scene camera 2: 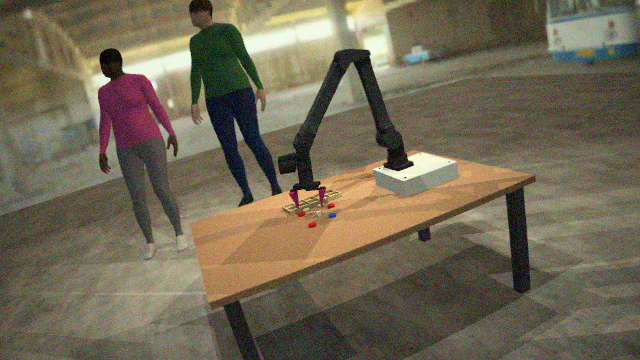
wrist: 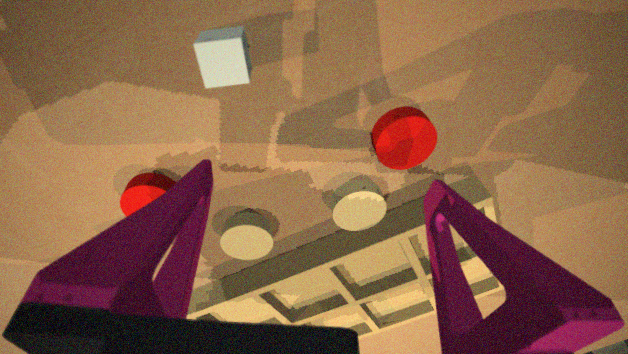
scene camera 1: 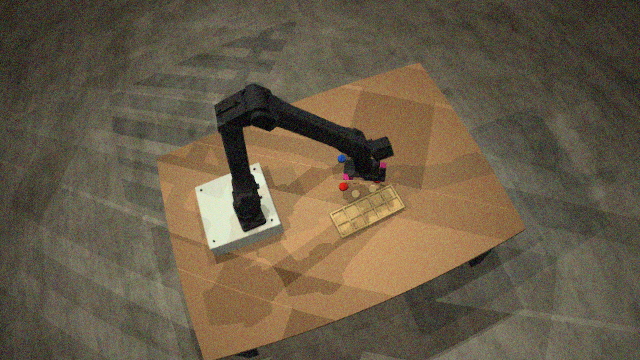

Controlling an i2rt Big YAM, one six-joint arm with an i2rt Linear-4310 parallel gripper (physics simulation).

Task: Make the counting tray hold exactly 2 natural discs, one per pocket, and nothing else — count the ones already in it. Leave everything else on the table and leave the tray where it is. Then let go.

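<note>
The gripper (scene camera 1: 364, 171) (scene camera 2: 310, 206) (wrist: 321, 173) is open and empty, pointing down low over the table beside the counting tray. Two natural discs lie on the table along the tray's long side: one disc (scene camera 1: 355, 193) (wrist: 246, 242) nearer the left finger in the wrist view, the other disc (scene camera 1: 372, 188) (wrist: 359, 210) nearer the right finger. Both show between the fingertips in the wrist view, untouched. The tan counting tray (scene camera 1: 345, 226) (scene camera 2: 332, 195) (wrist: 300, 257) has two rows of pockets; no disc shows in the pockets I can see. The right finger hides part of it in the wrist view.
A red disc (scene camera 1: 343, 186) (scene camera 2: 331, 205) (wrist: 145, 197) is partly behind the left finger in the wrist view. Another red disc (scene camera 1: 377, 181) (scene camera 2: 301, 214) (wrist: 405, 140) lies opposite. A third red disc (scene camera 2: 312, 225), a white cube (scene camera 2: 319, 213) (wrist: 222, 62) and a blue piece (scene camera 1: 341, 158) (scene camera 2: 332, 215) lie nearby.
</note>
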